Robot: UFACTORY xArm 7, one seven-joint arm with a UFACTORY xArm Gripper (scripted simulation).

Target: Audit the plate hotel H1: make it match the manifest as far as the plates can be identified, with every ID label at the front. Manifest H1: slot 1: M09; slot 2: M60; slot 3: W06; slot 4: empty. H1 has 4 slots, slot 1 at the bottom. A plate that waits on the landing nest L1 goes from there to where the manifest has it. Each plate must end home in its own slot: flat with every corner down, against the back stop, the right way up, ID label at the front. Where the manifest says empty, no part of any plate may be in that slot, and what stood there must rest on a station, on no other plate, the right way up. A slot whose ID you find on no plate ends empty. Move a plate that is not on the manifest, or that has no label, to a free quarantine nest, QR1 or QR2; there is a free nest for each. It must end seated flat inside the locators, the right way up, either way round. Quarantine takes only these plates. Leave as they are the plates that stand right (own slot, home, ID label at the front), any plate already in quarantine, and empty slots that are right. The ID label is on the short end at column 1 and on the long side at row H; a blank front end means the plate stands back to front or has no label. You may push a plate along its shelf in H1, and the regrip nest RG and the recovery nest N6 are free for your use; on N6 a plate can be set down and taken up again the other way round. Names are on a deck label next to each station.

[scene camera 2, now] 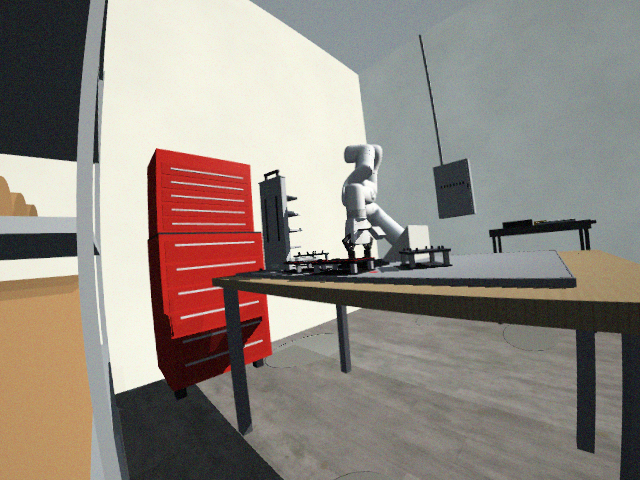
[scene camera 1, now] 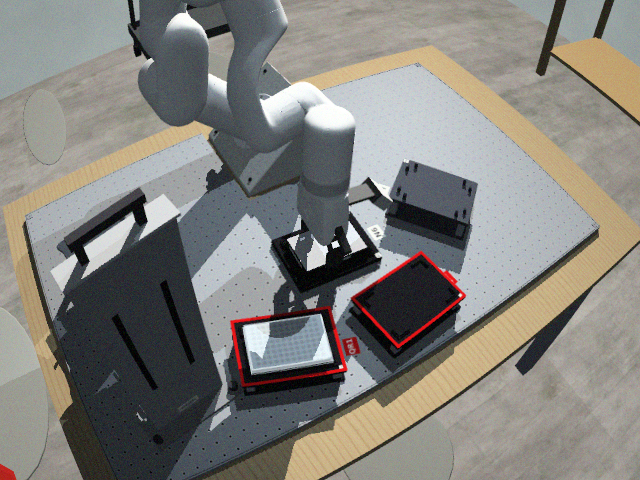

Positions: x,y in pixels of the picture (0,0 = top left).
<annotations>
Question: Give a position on a dark-rimmed plate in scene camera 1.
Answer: At 310,256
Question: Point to a white plate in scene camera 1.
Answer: At 300,342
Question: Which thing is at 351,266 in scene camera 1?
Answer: A black nest N6.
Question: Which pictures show the gripper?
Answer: Scene camera 2 and scene camera 1: all of them.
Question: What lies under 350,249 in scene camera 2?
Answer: The gripper.
</annotations>
